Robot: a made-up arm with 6 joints.
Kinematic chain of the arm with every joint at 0, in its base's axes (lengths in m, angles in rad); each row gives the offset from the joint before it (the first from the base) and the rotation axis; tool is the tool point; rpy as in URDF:
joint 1: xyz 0 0 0.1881 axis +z
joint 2: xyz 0 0 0 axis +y
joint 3: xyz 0.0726 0 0.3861 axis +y
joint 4: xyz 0.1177 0 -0.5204 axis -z
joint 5: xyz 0 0 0 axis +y
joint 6: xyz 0.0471 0 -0.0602 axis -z
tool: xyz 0 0 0 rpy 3.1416 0 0
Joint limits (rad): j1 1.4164..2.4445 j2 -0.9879..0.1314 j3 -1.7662..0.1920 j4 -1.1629..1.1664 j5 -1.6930..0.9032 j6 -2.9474..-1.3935
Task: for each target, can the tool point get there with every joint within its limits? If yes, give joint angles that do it. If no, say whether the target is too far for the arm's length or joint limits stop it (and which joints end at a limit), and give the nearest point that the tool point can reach.
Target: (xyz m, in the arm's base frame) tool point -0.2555 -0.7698 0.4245
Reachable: no: joint limits stop it (at a limit: joint 1, joint 2, joint 3, joint 5) | nearest point -0.0595 -0.2557 0.9565 | short by 0.765 m
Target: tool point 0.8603 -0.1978 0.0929
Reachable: no: joint limits stop it (at a limit: joint 1, joint 2, joint 3, joint 4) | nearest point 0.0845 0.0859 0.0226 | short by 0.829 m
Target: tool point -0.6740 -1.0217 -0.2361
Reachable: no: too far | nearest point -0.1117 0.0058 0.0006 | short by 1.195 m
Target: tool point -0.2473 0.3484 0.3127
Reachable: yes | joints 2.0827 -0.3061 -0.4159 -0.6339 -1.0287 -2.1836
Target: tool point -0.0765 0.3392 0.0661
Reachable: yes | joints 1.8541 0.0142 -0.1687 0.2966 -0.6148 -2.1104
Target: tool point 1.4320 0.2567 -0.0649
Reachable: no: too far | nearest point 0.1291 0.3765 0.0812 | short by 1.317 m
